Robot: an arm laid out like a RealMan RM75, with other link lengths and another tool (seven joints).
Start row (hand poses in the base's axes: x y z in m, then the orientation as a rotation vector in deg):
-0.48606, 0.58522, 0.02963, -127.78, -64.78, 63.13
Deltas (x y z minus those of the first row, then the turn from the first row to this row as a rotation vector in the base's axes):
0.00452, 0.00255, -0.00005, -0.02, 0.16, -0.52
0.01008, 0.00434, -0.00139, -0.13, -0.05, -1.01
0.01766, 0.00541, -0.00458, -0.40, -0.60, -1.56
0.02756, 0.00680, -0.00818, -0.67, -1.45, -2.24
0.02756, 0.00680, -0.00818, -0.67, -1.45, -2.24
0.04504, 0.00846, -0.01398, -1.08, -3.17, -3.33
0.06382, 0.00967, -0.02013, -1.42, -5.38, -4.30
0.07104, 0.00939, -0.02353, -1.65, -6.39, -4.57
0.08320, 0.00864, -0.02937, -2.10, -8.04, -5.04
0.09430, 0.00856, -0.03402, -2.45, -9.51, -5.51
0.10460, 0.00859, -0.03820, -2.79, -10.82, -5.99
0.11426, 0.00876, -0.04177, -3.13, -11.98, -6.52
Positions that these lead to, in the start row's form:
-0.48154, 0.58777, 0.02958, -127.84, -64.07, 63.10
-0.47598, 0.58956, 0.02824, -128.25, -63.51, 62.78
-0.46840, 0.59063, 0.02505, -129.06, -62.97, 62.22
-0.45850, 0.59202, 0.02145, -130.15, -62.38, 61.31
-0.45850, 0.59202, 0.02145, -130.15, -62.38, 61.31
-0.44102, 0.59368, 0.01565, -132.13, -61.56, 59.45
-0.42224, 0.59489, 0.00950, -134.38, -61.08, 57.04
-0.41502, 0.59461, 0.00610, -135.40, -61.05, 56.06
-0.40286, 0.59386, 0.00026, -137.13, -60.92, 54.48
-0.39176, 0.59378, -0.00439, -138.63, -60.74, 52.99
-0.38146, 0.59381, -0.00857, -140.00, -60.49, 51.65
-0.37180, 0.59398, -0.01214, -141.25, -60.11, 50.43

